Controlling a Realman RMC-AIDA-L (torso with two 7-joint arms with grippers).
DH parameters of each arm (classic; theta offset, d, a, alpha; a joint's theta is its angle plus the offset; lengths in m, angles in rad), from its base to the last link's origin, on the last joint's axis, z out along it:
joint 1: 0 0.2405 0 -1.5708
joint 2: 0 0 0 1.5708
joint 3: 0 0.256 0 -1.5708
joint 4: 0 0 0 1.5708
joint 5: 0 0.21 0 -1.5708
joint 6: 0 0 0 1.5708
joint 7: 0 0.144 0 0
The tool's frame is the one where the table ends.
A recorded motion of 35 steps. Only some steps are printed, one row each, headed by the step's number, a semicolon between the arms.
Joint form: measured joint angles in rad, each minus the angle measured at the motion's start. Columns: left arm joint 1, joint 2, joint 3, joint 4, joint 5, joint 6, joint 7; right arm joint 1, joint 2, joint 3, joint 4, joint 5, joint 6, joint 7.
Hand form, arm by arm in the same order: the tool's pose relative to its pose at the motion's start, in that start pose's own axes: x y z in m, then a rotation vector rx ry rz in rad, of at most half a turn. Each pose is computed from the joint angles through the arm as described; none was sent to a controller.
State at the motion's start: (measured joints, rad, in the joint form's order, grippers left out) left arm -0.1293 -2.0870 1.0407 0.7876 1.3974 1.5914 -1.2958; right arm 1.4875 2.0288 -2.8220 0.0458 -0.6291 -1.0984 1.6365
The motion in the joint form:
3: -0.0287 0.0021 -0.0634 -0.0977 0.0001 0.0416 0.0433; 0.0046 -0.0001 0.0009 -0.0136 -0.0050 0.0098 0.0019
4: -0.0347 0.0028 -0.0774 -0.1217 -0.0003 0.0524 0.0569; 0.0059 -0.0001 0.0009 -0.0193 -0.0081 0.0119 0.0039
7: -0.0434 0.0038 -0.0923 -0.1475 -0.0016 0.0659 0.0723; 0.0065 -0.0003 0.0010 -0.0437 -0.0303 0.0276 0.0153
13: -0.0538 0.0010 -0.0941 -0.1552 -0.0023 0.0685 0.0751; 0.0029 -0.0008 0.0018 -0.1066 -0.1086 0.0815 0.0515
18: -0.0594 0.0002 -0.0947 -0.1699 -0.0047 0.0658 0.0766; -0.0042 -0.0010 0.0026 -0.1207 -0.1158 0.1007 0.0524
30: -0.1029 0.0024 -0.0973 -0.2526 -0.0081 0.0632 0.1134; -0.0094 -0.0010 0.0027 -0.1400 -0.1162 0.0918 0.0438
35: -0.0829 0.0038 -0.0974 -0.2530 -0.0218 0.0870 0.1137; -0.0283 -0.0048 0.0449 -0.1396 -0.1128 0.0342 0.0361
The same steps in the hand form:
3: -0.0051 -0.0016 -0.0042 0.0096 0.0461 -0.0249; -0.0035 0.0010 0.0015 0.0002 -0.0002 -0.0115
4: -0.0065 -0.0014 -0.0052 0.0111 0.0580 -0.0286; -0.0045 0.0018 0.0022 -0.0018 0.0011 -0.0152
7: -0.0072 -0.0012 -0.0056 0.0094 0.0728 -0.0302; -0.0057 0.0042 0.0056 -0.0042 0.0138 -0.0277
13: -0.0063 -0.0012 -0.0020 0.0009 0.0791 -0.0302; -0.0050 0.0088 0.0146 0.0058 0.0596 -0.0620
18: -0.0078 -0.0014 -0.0005 0.0024 0.0823 -0.0402; -0.0040 0.0094 0.0173 0.0123 0.0591 -0.0661
30: -0.0129 -0.0021 0.0097 -0.0111 0.0913 -0.0576; -0.0045 0.0153 0.0206 -0.0137 0.0560 -0.0803
35: -0.0140 0.0018 0.0029 -0.0105 0.1098 -0.0664; -0.0015 0.0237 0.0206 -0.0752 0.0247 -0.0460

